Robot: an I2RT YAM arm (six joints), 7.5 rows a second.
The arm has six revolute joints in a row. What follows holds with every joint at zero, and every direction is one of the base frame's. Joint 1 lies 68.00 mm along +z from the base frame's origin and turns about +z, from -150.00 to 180.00 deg. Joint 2 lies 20.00 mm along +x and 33.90 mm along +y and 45.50 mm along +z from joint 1 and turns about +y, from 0.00 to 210.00 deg. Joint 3 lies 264.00 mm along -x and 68.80 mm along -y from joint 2 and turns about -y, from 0.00 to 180.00 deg. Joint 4 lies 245.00 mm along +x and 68.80 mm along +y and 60.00 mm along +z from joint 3 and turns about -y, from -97.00 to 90.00 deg. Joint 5 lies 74.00 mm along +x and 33.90 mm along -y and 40.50 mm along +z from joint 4 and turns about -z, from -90.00 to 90.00 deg. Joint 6 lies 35.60 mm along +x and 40.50 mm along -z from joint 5 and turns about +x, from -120.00 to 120.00 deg. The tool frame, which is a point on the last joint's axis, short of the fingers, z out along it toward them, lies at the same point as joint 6; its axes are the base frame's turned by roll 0.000, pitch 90.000 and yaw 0.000 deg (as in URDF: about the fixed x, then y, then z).
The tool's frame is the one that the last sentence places.
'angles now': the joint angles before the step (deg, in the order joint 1, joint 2, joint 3, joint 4, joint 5, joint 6). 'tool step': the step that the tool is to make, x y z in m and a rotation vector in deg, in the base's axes. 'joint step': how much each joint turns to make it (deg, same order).
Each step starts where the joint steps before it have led.
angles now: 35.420, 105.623, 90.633, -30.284, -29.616, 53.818
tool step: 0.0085, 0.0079, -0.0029, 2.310, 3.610, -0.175
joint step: 0.010, 2.704, 2.687, 0.174, -2.690, 3.420
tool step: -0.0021, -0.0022, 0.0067, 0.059, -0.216, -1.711
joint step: 0.014, -1.030, -0.043, -0.063, 1.281, 1.360
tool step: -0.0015, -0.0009, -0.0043, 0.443, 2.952, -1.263
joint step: -0.022, -0.149, -0.988, 0.119, -0.570, 2.747
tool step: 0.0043, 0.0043, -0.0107, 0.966, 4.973, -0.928
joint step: -0.003, 1.947, 0.455, 0.061, -1.977, 3.829
